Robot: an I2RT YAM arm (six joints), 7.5 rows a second.
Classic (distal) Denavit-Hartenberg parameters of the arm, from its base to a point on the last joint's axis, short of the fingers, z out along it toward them. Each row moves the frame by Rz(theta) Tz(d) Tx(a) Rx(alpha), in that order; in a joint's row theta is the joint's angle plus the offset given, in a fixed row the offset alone. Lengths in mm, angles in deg.
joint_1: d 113.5, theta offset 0, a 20, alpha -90
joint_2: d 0, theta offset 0, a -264, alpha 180
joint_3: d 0, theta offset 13.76, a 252.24, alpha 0
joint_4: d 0, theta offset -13.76, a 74, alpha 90
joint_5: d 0, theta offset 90, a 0, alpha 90
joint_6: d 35.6, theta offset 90, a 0, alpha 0
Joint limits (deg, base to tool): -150..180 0..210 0..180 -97..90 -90..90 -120..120
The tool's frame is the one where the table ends.
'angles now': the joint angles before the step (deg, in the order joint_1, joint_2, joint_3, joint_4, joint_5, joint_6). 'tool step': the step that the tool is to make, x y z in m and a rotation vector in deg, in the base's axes. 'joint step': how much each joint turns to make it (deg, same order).
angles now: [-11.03, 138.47, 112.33, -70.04, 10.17, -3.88]
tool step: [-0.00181, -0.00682, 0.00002, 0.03, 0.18, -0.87]
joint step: [-0.89, 0.01, 0.01, -0.18, 0.01, -0.02]
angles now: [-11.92, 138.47, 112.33, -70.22, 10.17, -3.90]
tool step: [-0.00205, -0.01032, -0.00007, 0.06, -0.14, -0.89]
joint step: [-1.34, 0.00, 0.00, 0.21, -0.04, -0.46]
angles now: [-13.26, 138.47, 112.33, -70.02, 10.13, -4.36]
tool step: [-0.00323, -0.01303, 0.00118, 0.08, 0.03, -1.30]
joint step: [-1.70, -0.02, 0.24, -0.24, -0.03, -0.41]
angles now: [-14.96, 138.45, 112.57, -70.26, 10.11, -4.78]
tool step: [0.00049, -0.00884, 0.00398, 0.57, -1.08, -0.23]
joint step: [-1.12, 0.02, 1.03, 0.05, -0.75, -0.98]
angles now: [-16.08, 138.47, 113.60, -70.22, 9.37, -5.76]
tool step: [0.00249, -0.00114, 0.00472, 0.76, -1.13, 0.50]
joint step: [-0.13, -0.02, 1.12, -0.15, -0.99, -0.72]
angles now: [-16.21, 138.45, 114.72, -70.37, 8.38, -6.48]
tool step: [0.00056, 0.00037, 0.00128, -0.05, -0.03, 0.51]
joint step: [0.07, 0.00, 0.30, -0.19, 0.07, -0.44]
